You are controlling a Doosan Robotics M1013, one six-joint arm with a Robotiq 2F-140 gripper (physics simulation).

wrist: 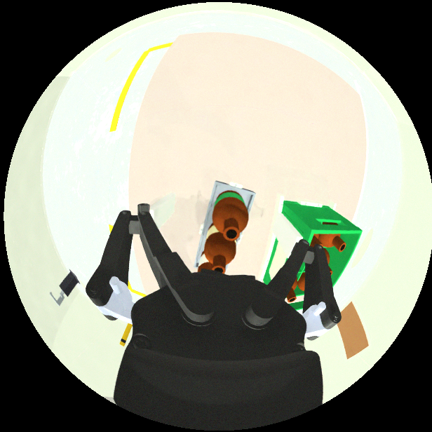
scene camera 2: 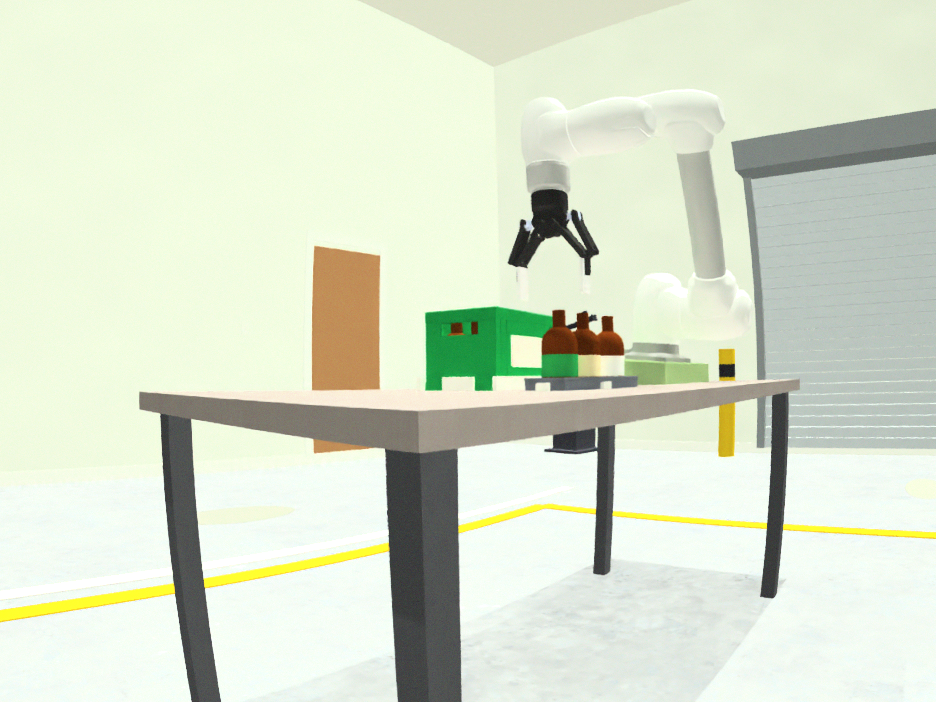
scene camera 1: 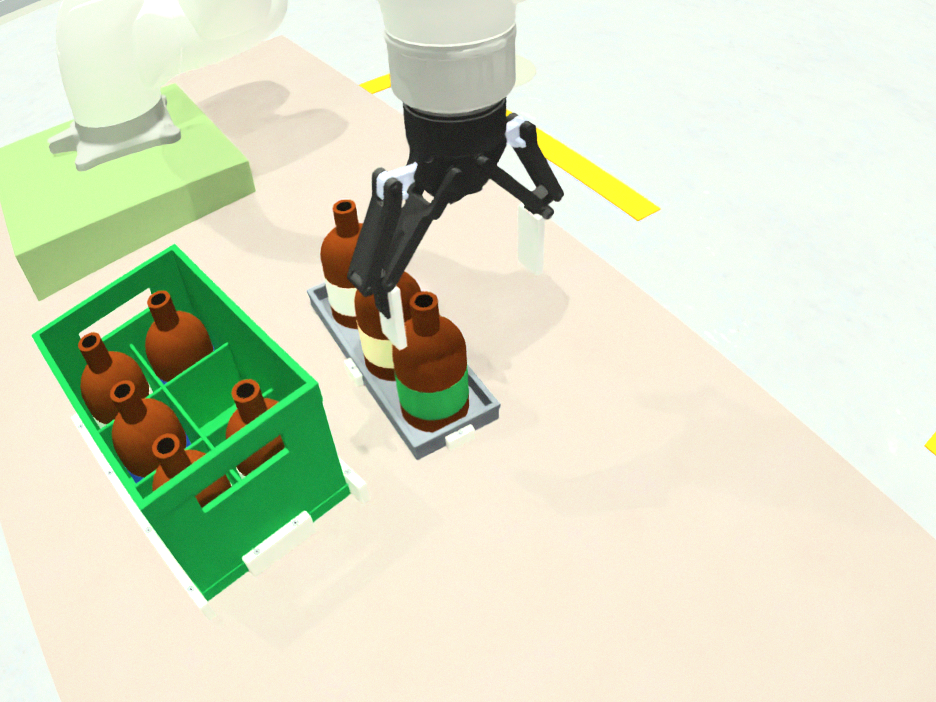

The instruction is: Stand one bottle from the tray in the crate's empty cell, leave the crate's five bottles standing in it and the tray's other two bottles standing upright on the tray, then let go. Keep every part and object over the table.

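Note:
The bottle with a green label, one with a cream label and one with a white label stand upright in a row on the grey tray. The green crate holds several brown bottles; its empty cell is the middle one on the tray side. My gripper is open and empty, fingers pointing down, above the bottle tops. In scene camera 1 one finger partly hides the cream-labelled bottle.
White blocks edge the crate on the table, and small white blocks touch the tray. The arm's base stands on a light green plinth beyond the crate. The crate's walls rise beside the tray.

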